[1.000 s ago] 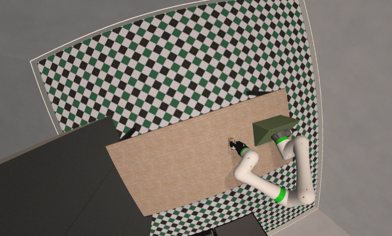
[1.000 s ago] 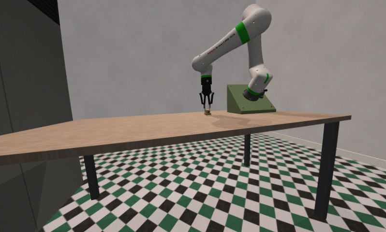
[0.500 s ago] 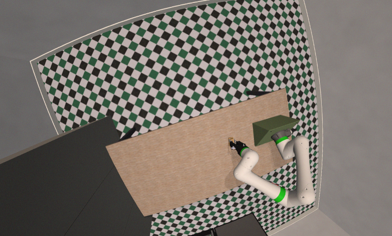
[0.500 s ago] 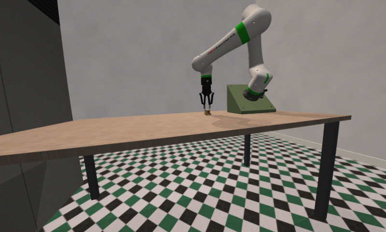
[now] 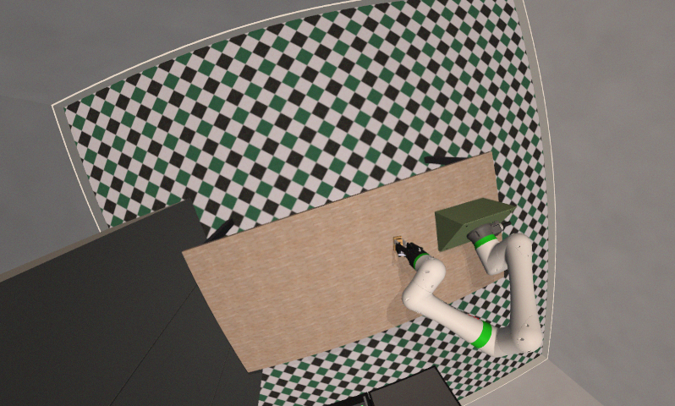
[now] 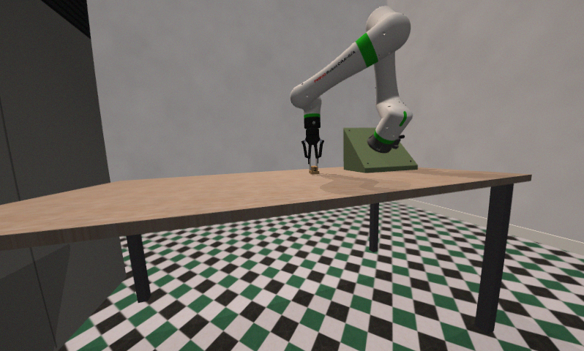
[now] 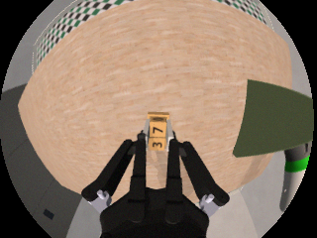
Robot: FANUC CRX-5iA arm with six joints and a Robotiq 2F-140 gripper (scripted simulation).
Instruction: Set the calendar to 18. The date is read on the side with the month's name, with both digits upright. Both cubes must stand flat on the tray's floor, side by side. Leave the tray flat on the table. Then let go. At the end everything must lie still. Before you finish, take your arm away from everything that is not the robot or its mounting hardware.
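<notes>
The tray is 2 cm to the left of my hand and 4 cm below it.
</notes>
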